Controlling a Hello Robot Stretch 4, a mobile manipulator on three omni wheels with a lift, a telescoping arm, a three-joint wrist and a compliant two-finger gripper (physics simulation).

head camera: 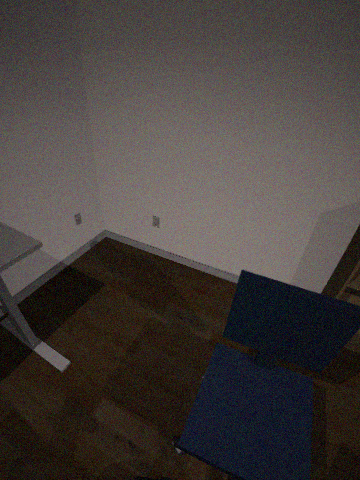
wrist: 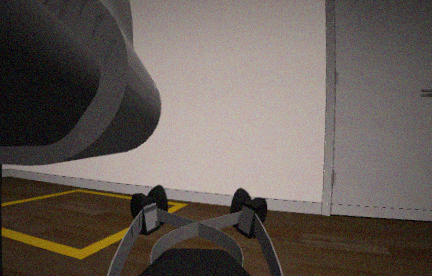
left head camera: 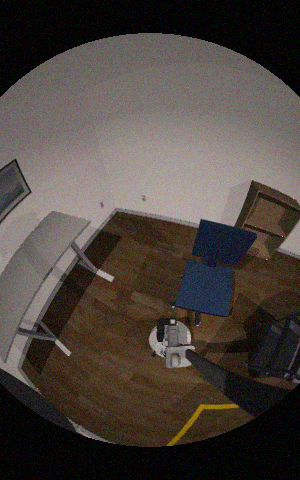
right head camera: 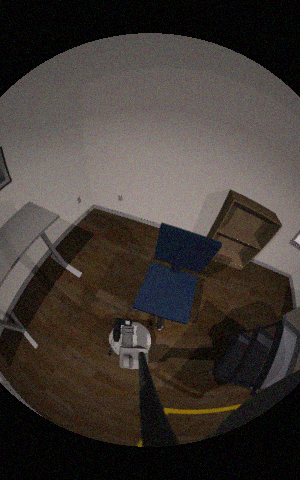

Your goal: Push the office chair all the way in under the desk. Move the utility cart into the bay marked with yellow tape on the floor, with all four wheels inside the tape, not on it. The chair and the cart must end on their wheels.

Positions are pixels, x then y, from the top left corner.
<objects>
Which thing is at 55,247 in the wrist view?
A yellow tape bay.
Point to a chair seat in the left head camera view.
205,287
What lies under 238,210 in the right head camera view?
A brown bookshelf.
</objects>
